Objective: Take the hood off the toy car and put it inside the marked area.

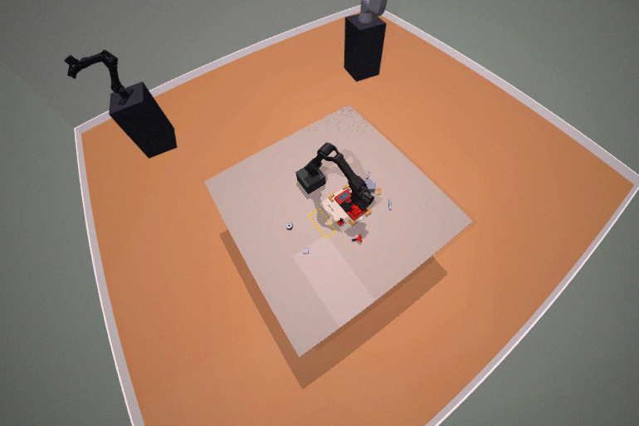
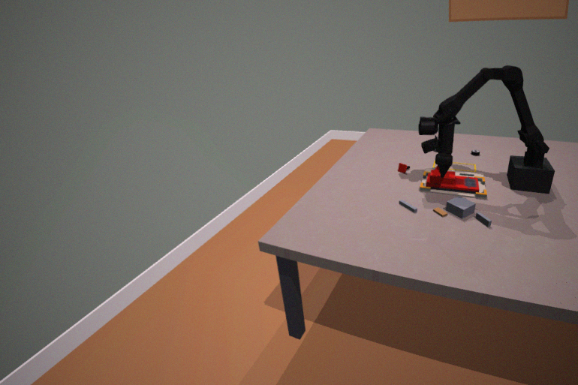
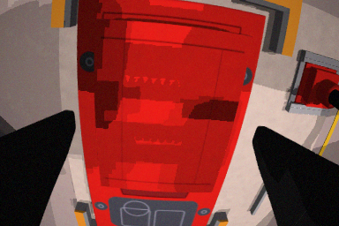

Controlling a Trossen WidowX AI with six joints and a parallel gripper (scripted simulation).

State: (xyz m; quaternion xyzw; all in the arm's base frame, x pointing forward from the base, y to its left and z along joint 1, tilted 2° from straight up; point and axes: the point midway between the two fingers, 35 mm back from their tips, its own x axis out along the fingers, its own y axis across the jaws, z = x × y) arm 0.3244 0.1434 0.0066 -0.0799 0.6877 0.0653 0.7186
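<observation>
Now: the red hood 20 mm below my gripper tip. Also, from my gripper tip: orange piece: 50 mm behind, 210 mm to the left, 50 mm below; then black wheel: 70 mm behind, 420 mm to the right, 50 mm below.
</observation>
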